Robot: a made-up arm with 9 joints. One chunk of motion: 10 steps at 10 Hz.
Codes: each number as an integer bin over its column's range. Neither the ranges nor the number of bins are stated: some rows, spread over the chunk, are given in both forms.
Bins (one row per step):
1: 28 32 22 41 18 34
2: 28 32 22 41 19 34
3: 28 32 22 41 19 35
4: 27 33 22 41 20 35
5: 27 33 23 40 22 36
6: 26 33 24 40 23 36
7: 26 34 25 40 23 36
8: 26 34 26 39 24 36
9: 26 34 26 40 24 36
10: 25 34 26 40 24 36
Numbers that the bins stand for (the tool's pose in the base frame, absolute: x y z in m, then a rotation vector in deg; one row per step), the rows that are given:
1: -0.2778 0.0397 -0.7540 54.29 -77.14 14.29
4: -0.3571 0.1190 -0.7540 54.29 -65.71 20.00
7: -0.4365 0.1984 -0.5159 48.57 -48.57 25.71
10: -0.5159 0.1984 -0.4365 48.57 -42.86 25.71
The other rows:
2: -0.2778 0.0397 -0.7540 54.29 -71.43 14.29
3: -0.2778 0.0397 -0.7540 54.29 -71.43 20.00
5: -0.3571 0.1190 -0.6746 48.57 -54.29 25.71
6: -0.4365 0.1190 -0.5952 48.57 -48.57 25.71
8: -0.4365 0.1984 -0.4365 42.86 -42.86 25.71
9: -0.4365 0.1984 -0.4365 48.57 -42.86 25.71

